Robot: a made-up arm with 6 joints. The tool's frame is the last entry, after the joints.
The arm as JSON. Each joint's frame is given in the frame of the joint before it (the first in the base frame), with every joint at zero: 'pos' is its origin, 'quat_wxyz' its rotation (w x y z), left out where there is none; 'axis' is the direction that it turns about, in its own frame. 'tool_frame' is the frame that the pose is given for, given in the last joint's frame.
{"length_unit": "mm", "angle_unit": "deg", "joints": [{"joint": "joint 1", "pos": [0.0, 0.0, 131.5], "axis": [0.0, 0.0, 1.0]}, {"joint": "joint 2", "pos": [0.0, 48.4, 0.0], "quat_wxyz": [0.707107, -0.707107, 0.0, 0.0], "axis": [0.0, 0.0, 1.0]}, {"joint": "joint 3", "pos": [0.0, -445.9, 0.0], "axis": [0.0, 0.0, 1.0]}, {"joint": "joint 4", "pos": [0.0, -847.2, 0.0], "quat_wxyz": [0.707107, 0.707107, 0.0, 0.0], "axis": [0.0, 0.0, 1.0]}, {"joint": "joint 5", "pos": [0.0, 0.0, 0.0], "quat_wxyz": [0.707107, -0.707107, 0.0, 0.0], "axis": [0.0, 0.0, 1.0]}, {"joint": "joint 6", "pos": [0.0, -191.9, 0.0], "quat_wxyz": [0.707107, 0.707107, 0.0, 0.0], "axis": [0.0, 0.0, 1.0]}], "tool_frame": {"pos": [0.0, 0.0, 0.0]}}
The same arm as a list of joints. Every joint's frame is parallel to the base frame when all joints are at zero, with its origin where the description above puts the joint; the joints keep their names.
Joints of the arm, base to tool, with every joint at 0 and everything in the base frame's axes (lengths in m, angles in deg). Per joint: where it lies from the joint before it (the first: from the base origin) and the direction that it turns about. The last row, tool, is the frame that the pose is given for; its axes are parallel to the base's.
joint 1: origin 0.0000 0.0000 0.1315 axis +z
joint 2: origin 0.0000 0.0484 0.0000 axis +y
joint 3: origin 0.0000 0.0000 0.4459 axis +y
joint 4: origin 0.0000 0.0000 0.8472 axis +z
joint 5: origin 0.0000 0.0000 0.0000 axis +y
joint 6: origin 0.0000 0.0000 0.1919 axis +z
tool: origin 0.0000 0.0000 0.0000

